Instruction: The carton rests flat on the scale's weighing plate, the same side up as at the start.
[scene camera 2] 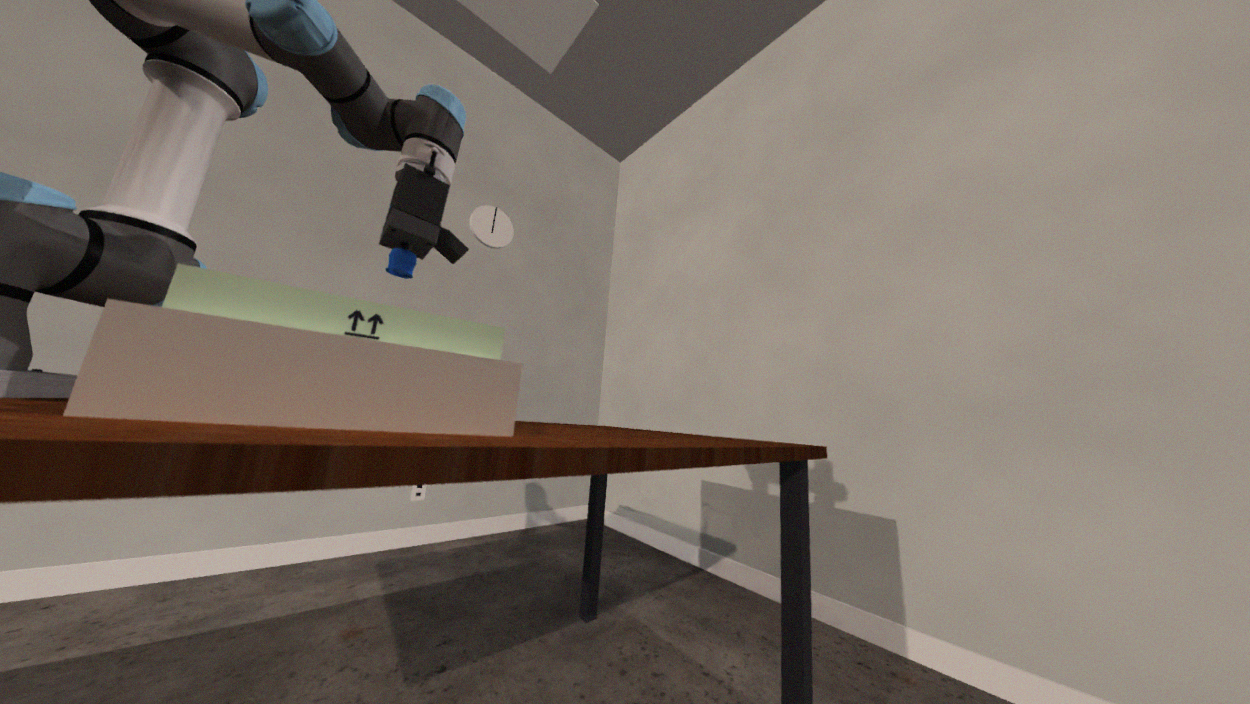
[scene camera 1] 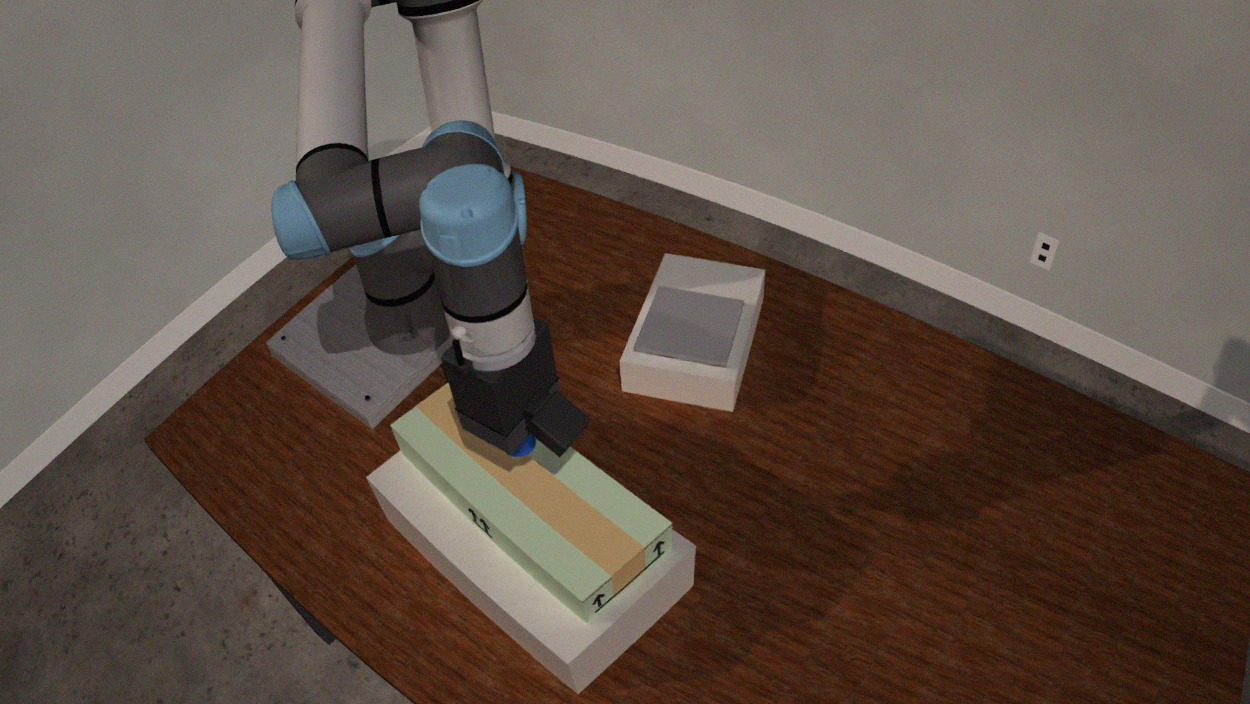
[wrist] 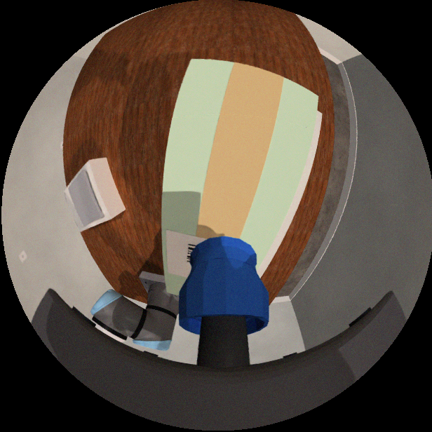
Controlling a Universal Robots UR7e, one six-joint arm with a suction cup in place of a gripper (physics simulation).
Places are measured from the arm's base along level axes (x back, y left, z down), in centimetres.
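Where they show: hand, its tool point: [scene camera 2: 399, 273]; arm's base, origin of its link: [scene camera 1: 411, 320].
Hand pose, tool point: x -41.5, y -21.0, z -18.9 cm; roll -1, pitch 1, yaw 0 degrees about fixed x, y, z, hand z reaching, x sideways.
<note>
Things, the pixels of their top centre, and the offset from my tool point.
- long green carton, centre of its top: [scene camera 1: 517, 472] [scene camera 2: 375, 313] dx +1.7, dy +0.3, dz +6.7 cm
- white block, centre of its top: [scene camera 1: 517, 513] [scene camera 2: 370, 350] dx +1.5, dy -1.6, dz +12.3 cm
- scale, centre of its top: [scene camera 1: 697, 303] dx +1.8, dy +41.2, dz +14.4 cm
The long green carton [scene camera 1: 622, 502] [scene camera 2: 262, 297] [wrist: 187, 145], with an orange tape strip on top, lies flat on a white block [scene camera 1: 489, 577] [scene camera 2: 288, 376]. The arrows on its sides point up. A white barcode label [wrist: 176, 252] on its top shows in the wrist view, partly hidden by the cup. The scale [scene camera 1: 671, 384] [wrist: 111, 187] stands apart from the block, and its grey weighing plate [scene camera 1: 691, 325] [wrist: 86, 197] is bare. My gripper [scene camera 1: 523, 449] [scene camera 2: 400, 274] [wrist: 224, 241], a blue suction cup, is open and holds nothing. It hangs above the carton's top with a gap.
The wooden table [scene camera 1: 874, 472] [scene camera 2: 349, 463] [wrist: 140, 100] bears the block and the scale. The arm's grey base plate [scene camera 1: 376, 404] is at the table's back left, close to the carton's near-base end. Walls stand behind the table.
</note>
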